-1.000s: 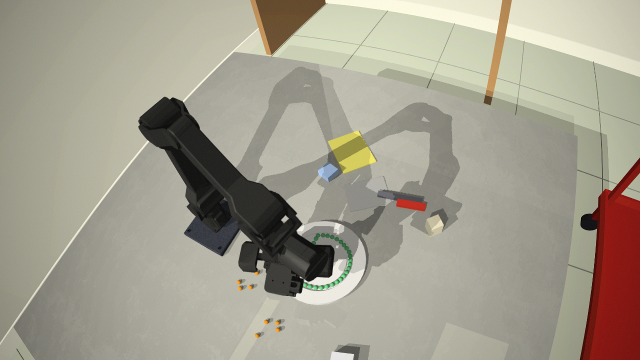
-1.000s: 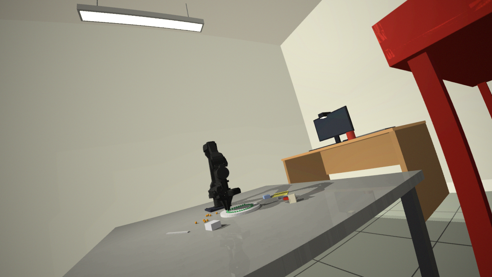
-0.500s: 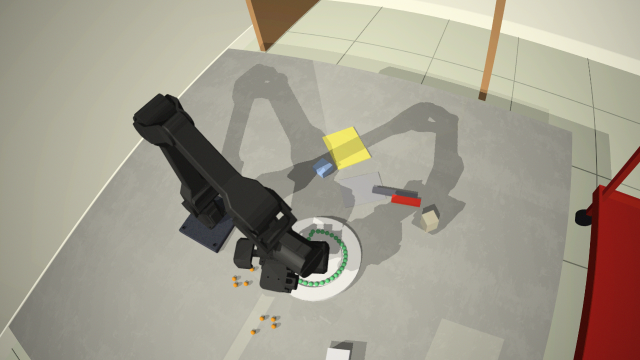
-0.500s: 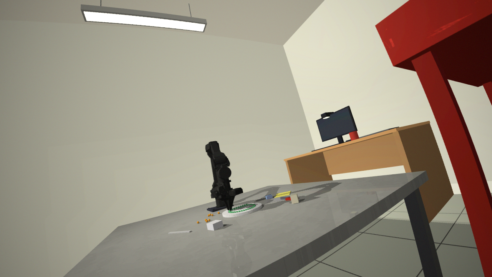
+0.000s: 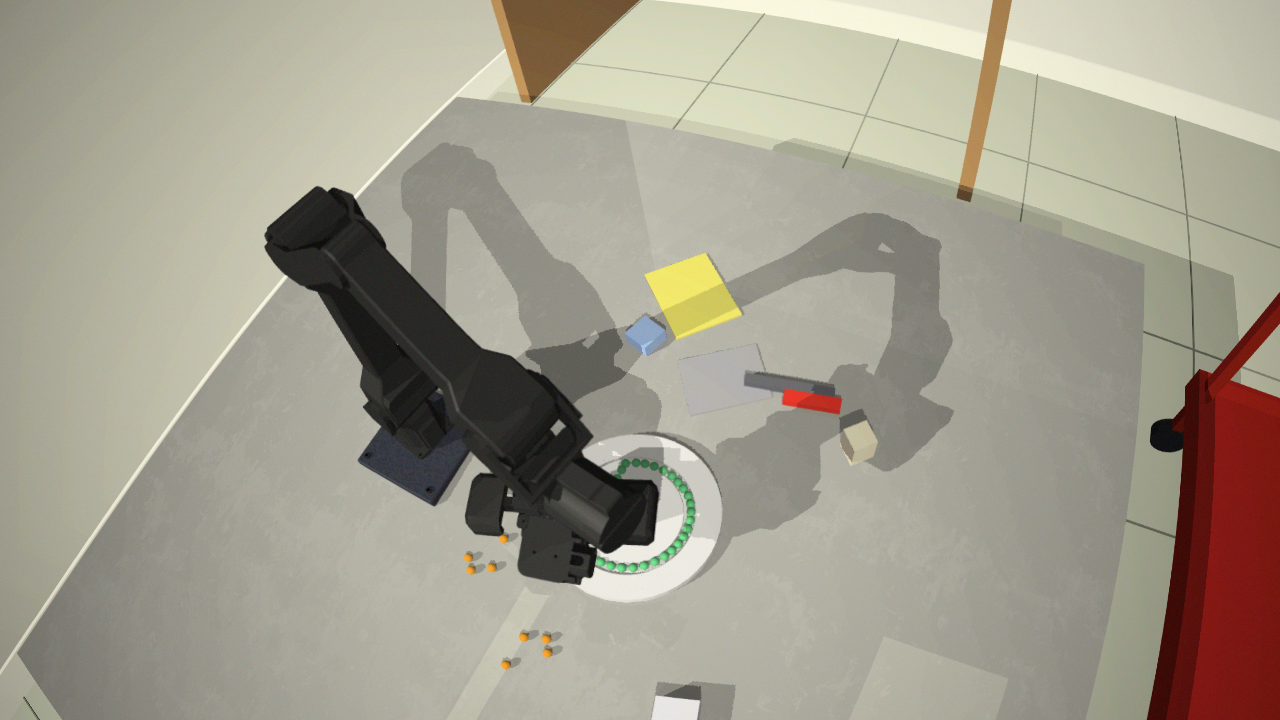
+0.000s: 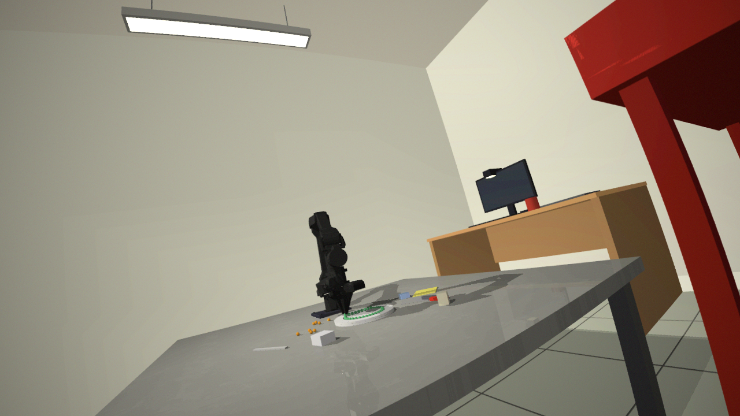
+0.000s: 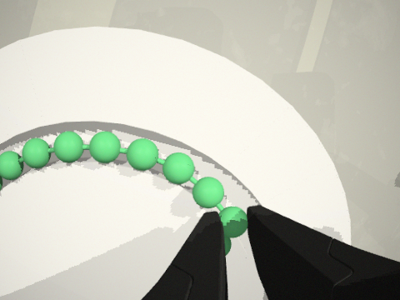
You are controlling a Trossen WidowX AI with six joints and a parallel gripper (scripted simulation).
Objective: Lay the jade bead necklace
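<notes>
My gripper tip is 6 cm to the right of the inner disc, 2 cm short of it and 1 cm above it. Round my gripper tip: grey rod: 24 cm to the right, 11 cm ahead, 2 cm below; grey sheet: 26 cm to the left, 2 cm below, 1 cm ahead; bead board: 6 cm to the left, 2 cm below, 2 cm ahead.
</notes>
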